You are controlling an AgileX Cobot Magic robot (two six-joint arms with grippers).
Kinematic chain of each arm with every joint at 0, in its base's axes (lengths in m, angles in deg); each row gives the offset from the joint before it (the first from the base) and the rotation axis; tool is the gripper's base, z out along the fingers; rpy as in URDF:
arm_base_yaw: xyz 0 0 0.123 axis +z
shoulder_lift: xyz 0 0 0 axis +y
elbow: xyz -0.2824 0 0.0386 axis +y
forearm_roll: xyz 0.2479 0 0.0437 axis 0.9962 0 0.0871
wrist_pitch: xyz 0 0 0 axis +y
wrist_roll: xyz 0.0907 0 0.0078 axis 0.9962 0 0.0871
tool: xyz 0 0 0 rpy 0 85 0
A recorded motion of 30 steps. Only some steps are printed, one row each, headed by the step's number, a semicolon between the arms.
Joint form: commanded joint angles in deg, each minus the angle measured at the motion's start. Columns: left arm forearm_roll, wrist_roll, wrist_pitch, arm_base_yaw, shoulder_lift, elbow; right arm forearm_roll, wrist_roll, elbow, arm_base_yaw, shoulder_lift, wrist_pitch.
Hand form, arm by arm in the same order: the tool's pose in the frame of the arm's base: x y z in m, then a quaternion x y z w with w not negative. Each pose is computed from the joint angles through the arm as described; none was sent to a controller.
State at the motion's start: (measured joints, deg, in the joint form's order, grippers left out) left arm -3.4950 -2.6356 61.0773 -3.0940 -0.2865 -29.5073; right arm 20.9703 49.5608 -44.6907 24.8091 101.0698 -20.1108
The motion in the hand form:
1: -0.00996 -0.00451 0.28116 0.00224 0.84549 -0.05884 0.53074; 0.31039 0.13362 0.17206 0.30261 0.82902 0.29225 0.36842
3: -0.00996 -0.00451 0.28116 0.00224 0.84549 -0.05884 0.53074; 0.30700 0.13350 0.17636 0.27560 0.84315 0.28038 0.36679
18: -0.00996 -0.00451 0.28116 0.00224 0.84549 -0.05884 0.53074; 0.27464 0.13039 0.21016 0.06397 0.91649 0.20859 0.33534
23: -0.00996 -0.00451 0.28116 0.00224 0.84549 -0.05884 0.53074; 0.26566 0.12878 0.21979 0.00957 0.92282 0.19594 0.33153
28: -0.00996 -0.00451 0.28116 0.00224 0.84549 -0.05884 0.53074; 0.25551 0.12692 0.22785 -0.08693 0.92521 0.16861 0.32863
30: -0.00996 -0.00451 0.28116 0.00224 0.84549 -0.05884 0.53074; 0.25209 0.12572 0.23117 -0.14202 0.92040 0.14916 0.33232
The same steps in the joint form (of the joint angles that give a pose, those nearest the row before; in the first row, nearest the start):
1: -0.12 -0.29 0.00 0.12 -0.69 -0.06; -0.86 -6.99 -0.34 -0.11 -2.46 4.70
3: -0.12 -0.29 0.00 0.12 -0.69 -0.06; -0.86 -10.60 -0.34 -0.11 -3.72 7.16
18: -0.12 -0.29 0.00 0.12 -0.69 -0.06; -0.86 -35.87 -0.40 -0.12 -13.81 26.87
23: -0.12 -0.29 0.00 0.12 -0.69 -0.06; -0.85 -41.89 -0.40 -0.12 -16.50 31.11
28: -0.12 -0.29 0.00 0.12 -0.69 -0.06; -1.03 -52.71 -0.40 -0.11 -19.08 36.04
30: -0.12 -0.29 0.00 0.12 -0.69 -0.06; -2.18 -58.21 -0.46 -0.11 -20.05 37.70

